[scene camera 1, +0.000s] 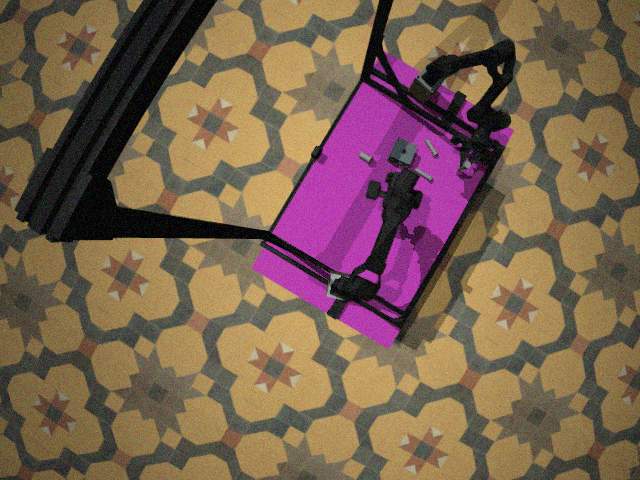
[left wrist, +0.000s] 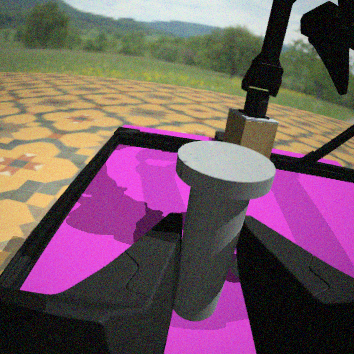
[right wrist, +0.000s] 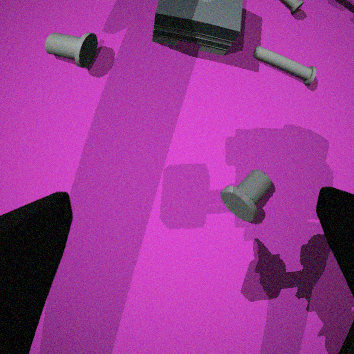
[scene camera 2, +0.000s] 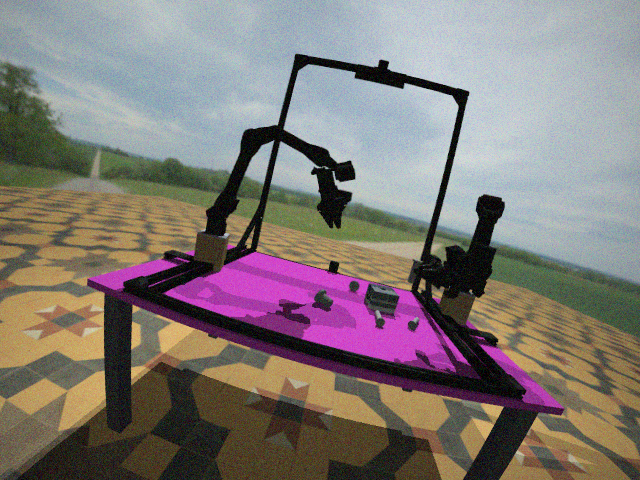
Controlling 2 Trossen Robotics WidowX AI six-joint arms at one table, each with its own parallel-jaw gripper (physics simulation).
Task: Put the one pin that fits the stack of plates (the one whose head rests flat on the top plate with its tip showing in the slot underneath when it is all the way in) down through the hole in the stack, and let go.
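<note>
The stack of dark grey plates (scene camera 1: 408, 146) (scene camera 2: 382, 298) (right wrist: 200, 22) lies on the table; its top hole shows in scene camera 1. My left gripper (left wrist: 208, 225) is shut on a grey pin (scene camera 1: 466, 166) (left wrist: 215, 235), gripped by its shaft, round head up and tip below. It is above the table, right of the stack in scene camera 1, clear of it. My right gripper (scene camera 2: 334, 225) (right wrist: 198, 203) is open and empty, high above the table. Below it lies a short pin (scene camera 2: 323, 298) (right wrist: 258, 186), hidden in scene camera 1.
A short pin (scene camera 1: 365, 157) (scene camera 2: 354, 285) (right wrist: 62, 45) lies left of the stack. A long thin pin (scene camera 1: 423, 174) (scene camera 2: 379, 318) (right wrist: 285, 65) and another pin (scene camera 1: 431, 147) (scene camera 2: 413, 323) (right wrist: 293, 4) lie near it. A black frame surrounds the magenta table (scene camera 1: 310, 206) (scene camera 2: 248, 273).
</note>
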